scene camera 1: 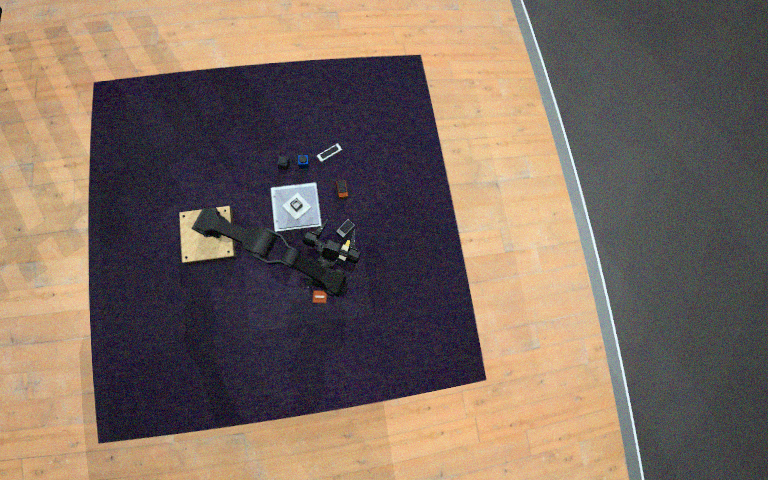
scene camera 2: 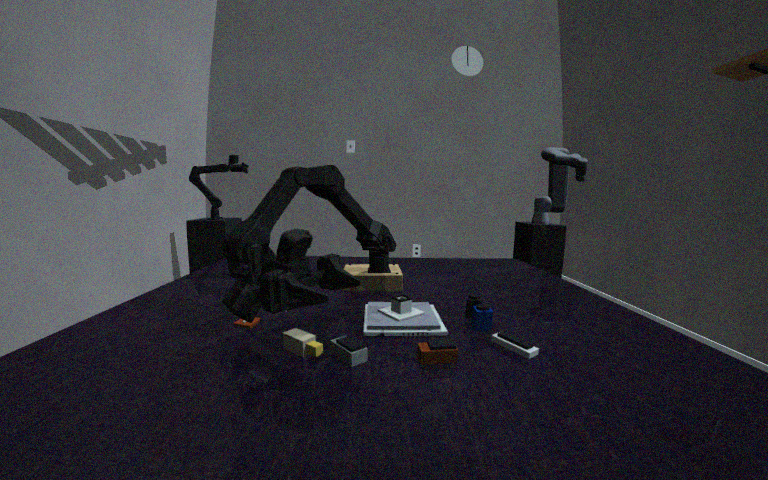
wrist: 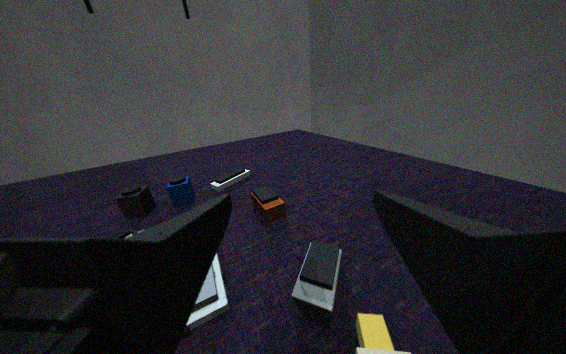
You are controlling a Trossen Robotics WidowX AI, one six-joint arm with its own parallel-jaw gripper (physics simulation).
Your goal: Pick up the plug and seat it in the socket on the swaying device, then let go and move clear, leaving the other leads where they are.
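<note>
The plug, a cream block (scene camera 1: 343, 255) (scene camera 2: 297, 341) with a yellow tip (wrist: 375, 331), lies on the mat. In the wrist view its tip shows low, right of centre. My gripper (scene camera 1: 339, 225) (scene camera 2: 343, 289) (wrist: 301, 198) is open and empty; its body is over the plug in the top view, with the fingers raised above the mat. The device (scene camera 1: 280, 220) (scene camera 2: 373, 328) (wrist: 218, 300) is a pale slab on a white base. Its socket, a small grey block with a dark opening (scene camera 1: 296, 204) (scene camera 2: 401, 305), stands on a white diamond plate. The left finger hides most of the device in the wrist view.
A grey dark-topped block (scene camera 1: 345, 228) (scene camera 2: 353, 355) (wrist: 320, 267) lies beside the plug. Beyond are brown-orange (scene camera 1: 342, 189) (scene camera 2: 437, 354) (wrist: 269, 205), white (scene camera 2: 530, 353), blue (scene camera 1: 303, 160) (scene camera 2: 482, 319) (wrist: 181, 192) and black (scene camera 1: 283, 163) (wrist: 136, 202) blocks. An orange piece (scene camera 1: 319, 297) (scene camera 2: 247, 323) lies near the arm.
</note>
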